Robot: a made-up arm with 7 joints.
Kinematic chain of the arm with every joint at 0, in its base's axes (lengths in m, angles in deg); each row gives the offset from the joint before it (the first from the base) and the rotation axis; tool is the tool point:
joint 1: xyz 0 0 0 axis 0 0.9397 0.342
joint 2: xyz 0 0 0 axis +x
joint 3: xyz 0 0 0 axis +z
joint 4: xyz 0.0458 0 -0.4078 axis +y
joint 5: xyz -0.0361 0 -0.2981 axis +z
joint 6: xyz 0 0 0 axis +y
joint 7: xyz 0 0 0 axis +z
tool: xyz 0 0 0
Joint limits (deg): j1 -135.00..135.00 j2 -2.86..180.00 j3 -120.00..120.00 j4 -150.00..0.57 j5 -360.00..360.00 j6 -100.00..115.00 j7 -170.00..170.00
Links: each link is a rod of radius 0.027 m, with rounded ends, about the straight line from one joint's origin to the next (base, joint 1, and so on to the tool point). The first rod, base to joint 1, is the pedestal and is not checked.
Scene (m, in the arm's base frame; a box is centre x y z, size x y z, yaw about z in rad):
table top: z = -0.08
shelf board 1: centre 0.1 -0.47 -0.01 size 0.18 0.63 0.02 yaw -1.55
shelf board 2: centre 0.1 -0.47 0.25 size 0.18 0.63 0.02 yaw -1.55
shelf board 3: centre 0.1 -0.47 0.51 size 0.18 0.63 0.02 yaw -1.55
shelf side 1: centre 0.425 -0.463 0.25 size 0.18 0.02 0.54 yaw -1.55
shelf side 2: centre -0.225 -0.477 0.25 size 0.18 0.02 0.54 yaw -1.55
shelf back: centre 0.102 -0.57 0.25 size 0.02 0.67 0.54 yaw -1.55
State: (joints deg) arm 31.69 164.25 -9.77 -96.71 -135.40 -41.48 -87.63
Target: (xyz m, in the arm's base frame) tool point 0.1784 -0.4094 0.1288
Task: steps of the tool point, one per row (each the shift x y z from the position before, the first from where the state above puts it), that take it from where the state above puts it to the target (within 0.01 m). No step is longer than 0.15 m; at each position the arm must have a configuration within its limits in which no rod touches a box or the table.
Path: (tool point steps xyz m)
1: -0.0735 0.0701 0.0330
2: -0.0541 0.0515 -0.0173
3: -0.0180 0.0232 -0.0489
4: 0.0204 -0.0128 -0.0563
5: 0.0470 -0.0524 -0.0423
6: 0.0528 -0.0893 -0.0159
7: 0.0359 -0.1171 0.0109
8: 0.0123 -0.1069 0.0127
9: -0.0136 -0.1070 0.0197
10: -0.0391 -0.1006 0.0222
11: -0.0623 -0.0885 0.0206
12: -0.0812 -0.0718 0.0154
13: -0.0947 -0.0517 0.0075

